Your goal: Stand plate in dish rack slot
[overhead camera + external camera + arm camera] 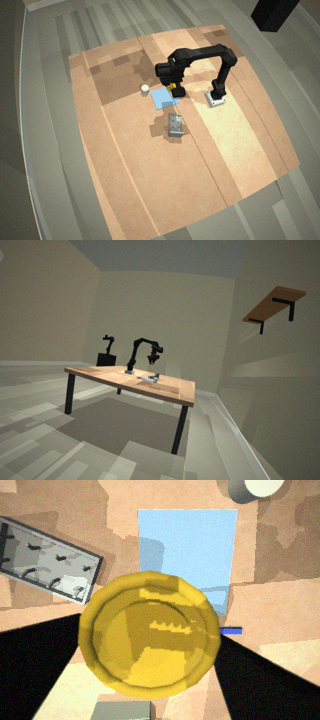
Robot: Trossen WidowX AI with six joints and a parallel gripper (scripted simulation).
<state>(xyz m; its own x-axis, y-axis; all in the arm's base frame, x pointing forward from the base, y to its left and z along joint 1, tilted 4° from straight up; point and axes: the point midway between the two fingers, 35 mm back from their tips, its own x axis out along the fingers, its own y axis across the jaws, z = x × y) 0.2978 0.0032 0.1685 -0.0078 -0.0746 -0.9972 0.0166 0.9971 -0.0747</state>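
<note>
The grey dish rack is 16 cm below my gripper tip, 15 cm to the left of it and 1 cm behind it. Also, from my gripper tip: white cup 16 cm below, 13 cm ahead, 10 cm to the right; then yellow plate 1 cm above.
</note>
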